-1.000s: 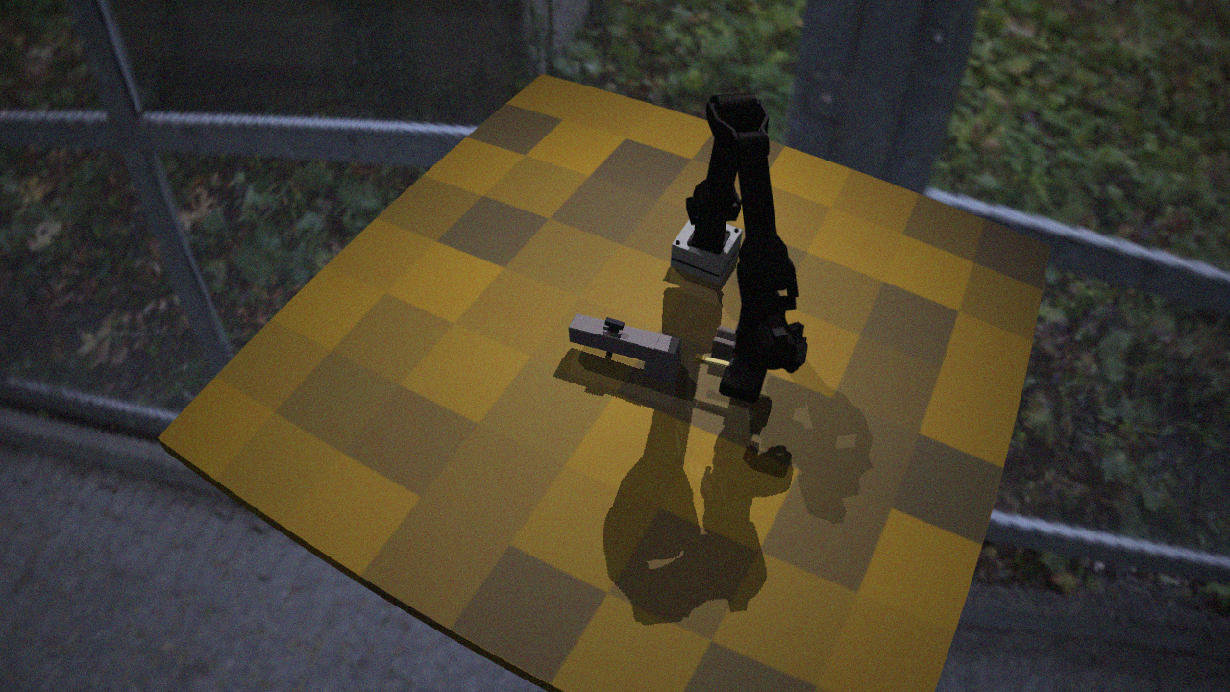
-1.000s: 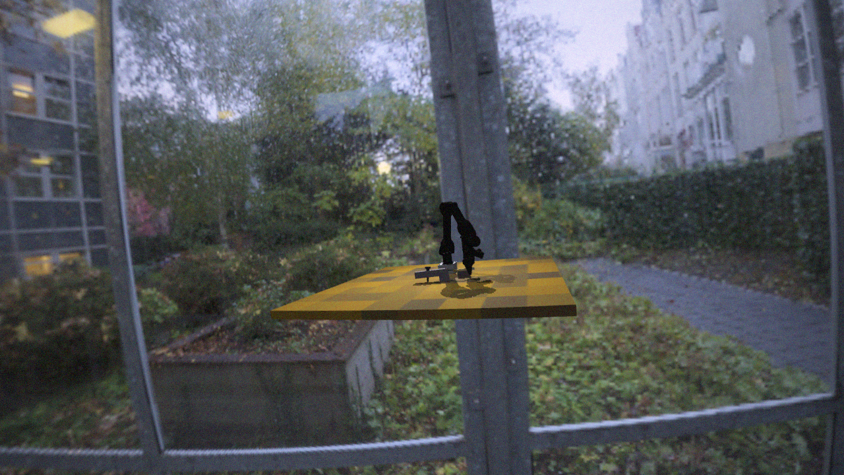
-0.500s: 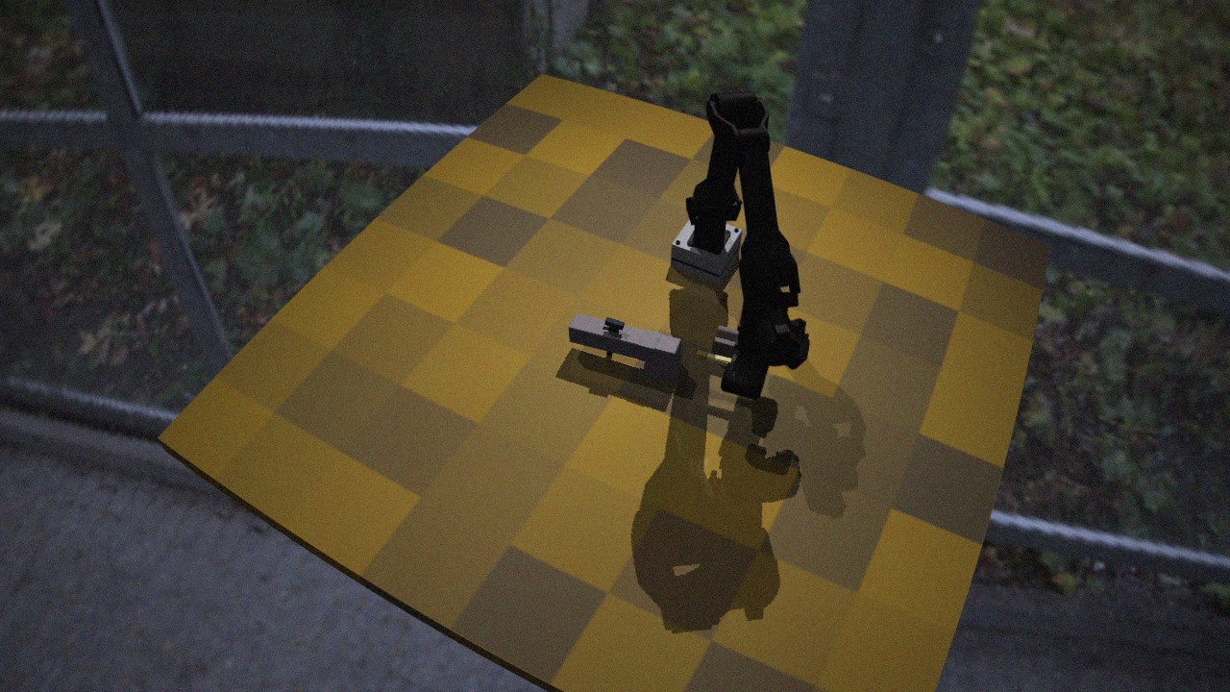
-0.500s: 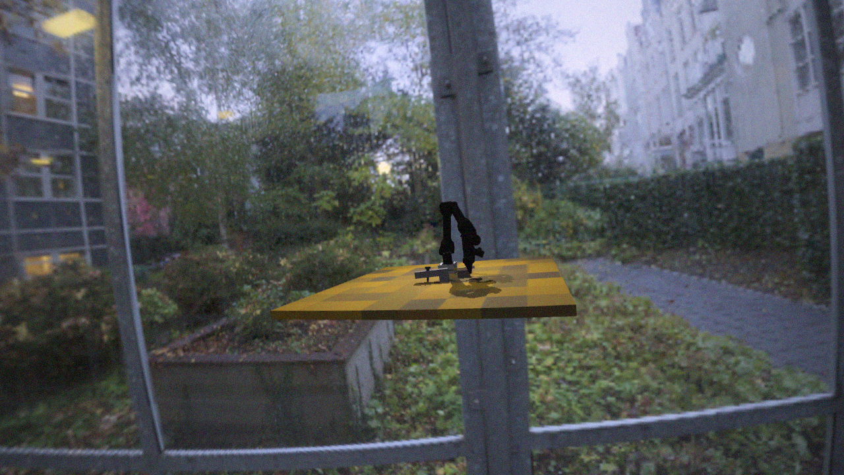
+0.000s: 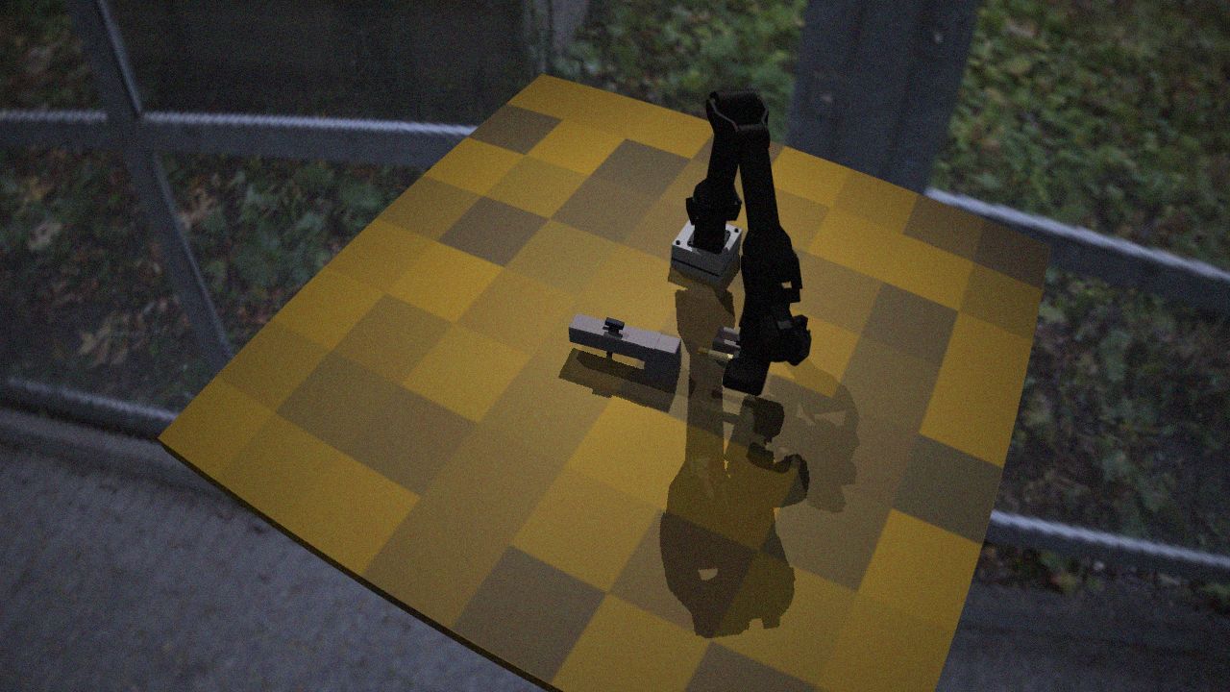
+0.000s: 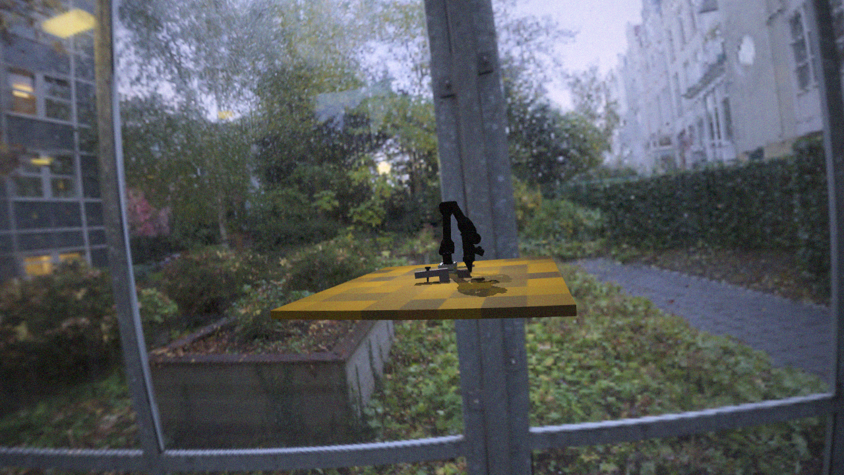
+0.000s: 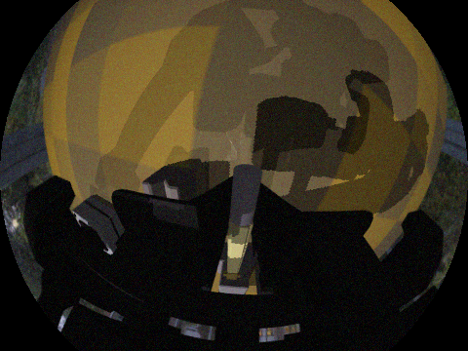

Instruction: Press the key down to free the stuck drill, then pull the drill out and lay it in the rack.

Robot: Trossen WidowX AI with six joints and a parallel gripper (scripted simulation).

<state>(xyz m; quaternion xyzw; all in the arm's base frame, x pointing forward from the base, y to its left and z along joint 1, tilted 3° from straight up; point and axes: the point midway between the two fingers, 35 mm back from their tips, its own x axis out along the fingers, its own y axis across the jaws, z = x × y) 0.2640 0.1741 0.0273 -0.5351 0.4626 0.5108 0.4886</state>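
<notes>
My gripper tip is now 40 mm to the left of the drill and 30 mm below it. Round my gripper tip: grey block: 20 mm ahead, 210 mm to the right; dark t-shaped key: 30 mm ahead, 230 mm to the right, 20 mm above; grey rack: 70 mm behind, 50 mm to the right, 10 mm below.
</notes>
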